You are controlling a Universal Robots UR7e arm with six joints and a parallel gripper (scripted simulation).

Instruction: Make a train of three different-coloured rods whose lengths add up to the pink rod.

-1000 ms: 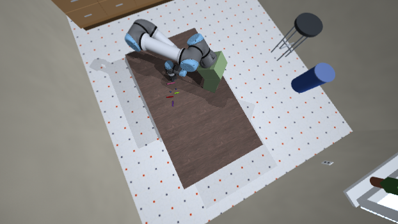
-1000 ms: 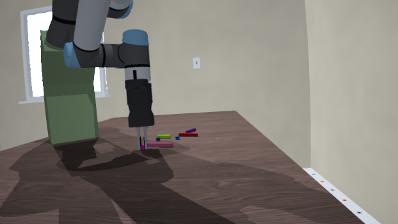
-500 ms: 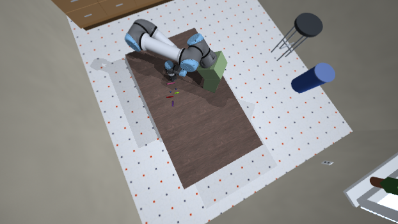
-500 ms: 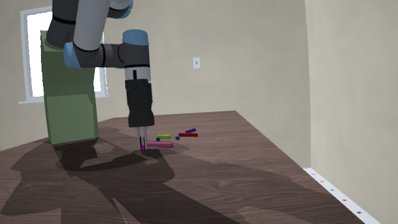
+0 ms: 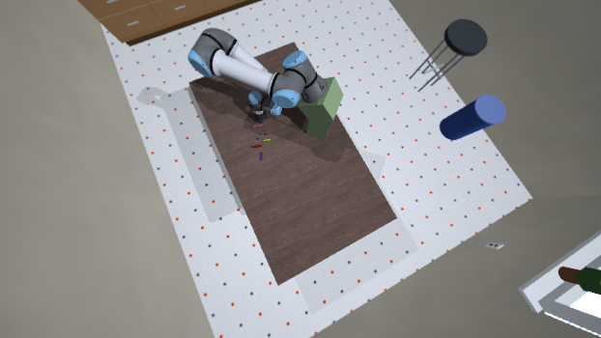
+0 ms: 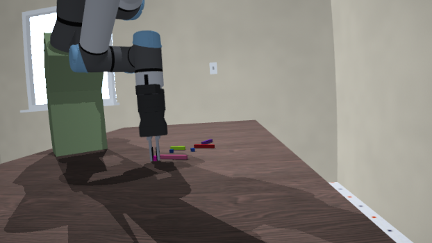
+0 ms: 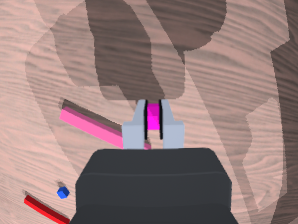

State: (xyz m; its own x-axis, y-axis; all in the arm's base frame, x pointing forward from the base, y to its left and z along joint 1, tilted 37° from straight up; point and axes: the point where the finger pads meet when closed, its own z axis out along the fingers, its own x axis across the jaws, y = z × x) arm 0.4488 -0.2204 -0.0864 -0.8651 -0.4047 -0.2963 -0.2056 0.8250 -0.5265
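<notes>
Right now the pink rod is 40 mm ahead of my hand, 30 mm to the left of it and 20 mm below it. Round my hand: magenta rod: 10 mm below; lime rod: 160 mm to the left, 30 mm ahead, 20 mm below; blue rod: 110 mm to the left, 20 mm below, 20 mm ahead.
</notes>
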